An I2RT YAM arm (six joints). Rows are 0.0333 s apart.
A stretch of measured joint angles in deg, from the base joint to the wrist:
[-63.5 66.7 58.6 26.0 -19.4 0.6]
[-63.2 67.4 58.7 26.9 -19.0 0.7]
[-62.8 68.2 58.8 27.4 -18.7 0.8]
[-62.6 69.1 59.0 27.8 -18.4 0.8]
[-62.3 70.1 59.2 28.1 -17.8 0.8]
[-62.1 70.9 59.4 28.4 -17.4 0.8]
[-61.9 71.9 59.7 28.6 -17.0 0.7]
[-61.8 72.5 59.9 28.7 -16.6 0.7]
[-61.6 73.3 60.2 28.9 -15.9 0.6]
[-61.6 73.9 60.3 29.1 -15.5 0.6]
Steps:
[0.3 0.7 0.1 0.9 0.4 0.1]
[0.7 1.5 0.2 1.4 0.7 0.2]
[0.9 2.4 0.4 1.8 1.0 0.2]
[1.2 3.4 0.6 2.1 1.6 0.2]
[1.4 4.2 0.8 2.4 2.0 0.2]
[1.6 5.2 1.1 2.6 2.4 0.1]
[1.7 5.8 1.3 2.7 2.8 0.1]
[1.9 6.6 1.6 2.9 3.5 0.0]
[1.9 7.2 1.7 3.1 3.9 0.0]

